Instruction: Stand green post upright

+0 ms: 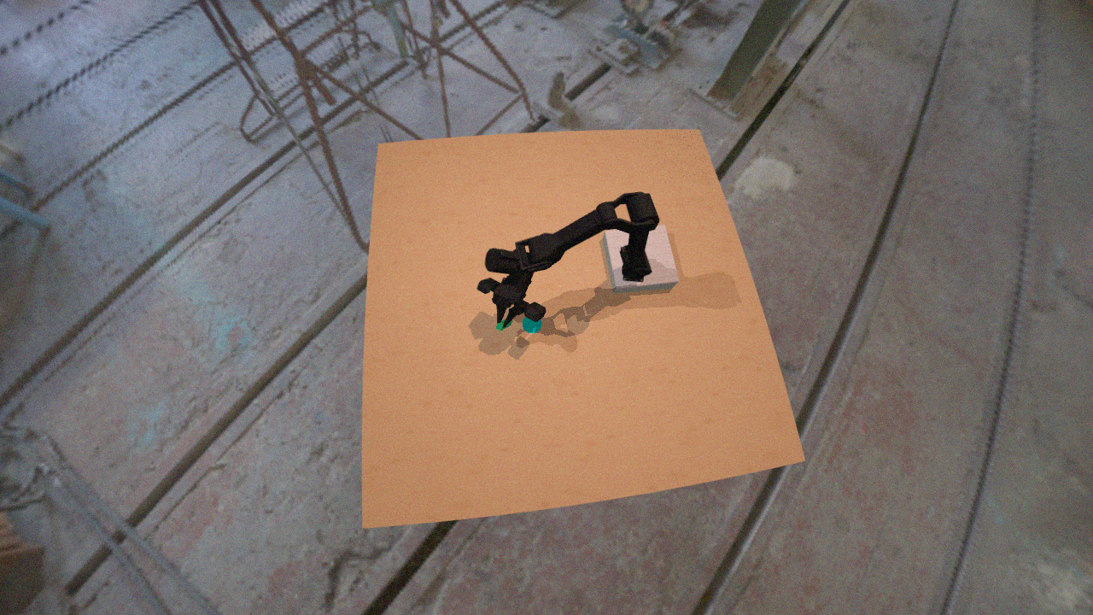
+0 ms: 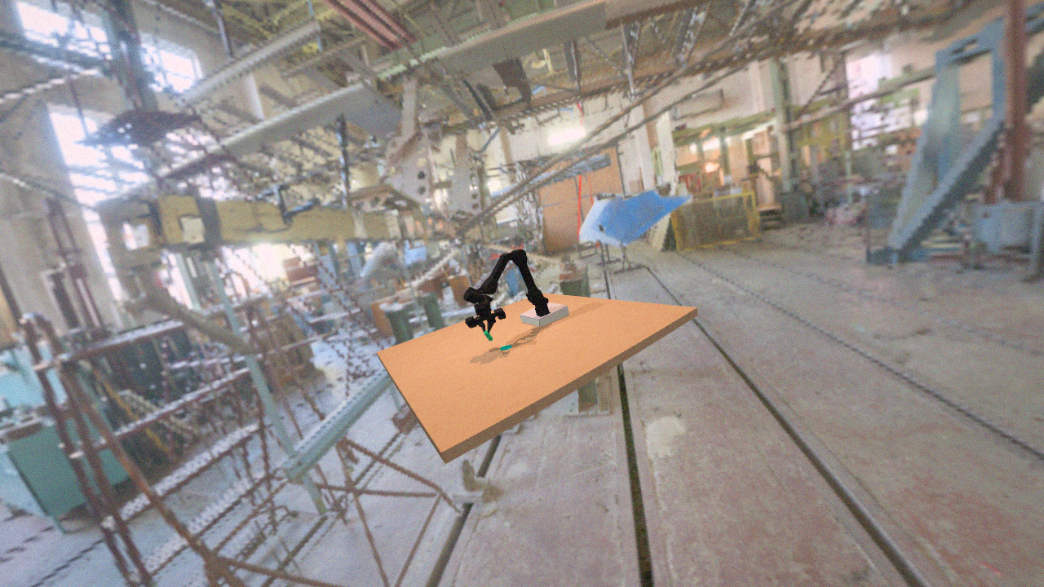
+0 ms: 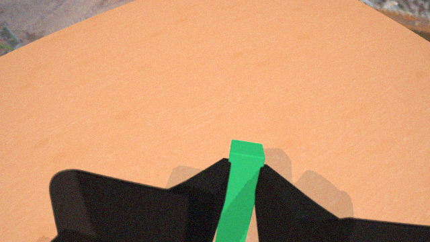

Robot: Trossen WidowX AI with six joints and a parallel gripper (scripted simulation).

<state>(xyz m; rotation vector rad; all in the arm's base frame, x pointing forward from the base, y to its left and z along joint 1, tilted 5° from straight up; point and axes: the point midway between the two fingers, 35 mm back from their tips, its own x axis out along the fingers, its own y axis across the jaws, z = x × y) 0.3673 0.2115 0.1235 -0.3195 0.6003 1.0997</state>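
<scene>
My gripper tip is 8 cm past the cyan circle, 5 cm to the left of it and 11 cm above it. The rest, counted from my gripper tip: green post (1 cm behind, 1 cm to the right, 2 cm below).
</scene>
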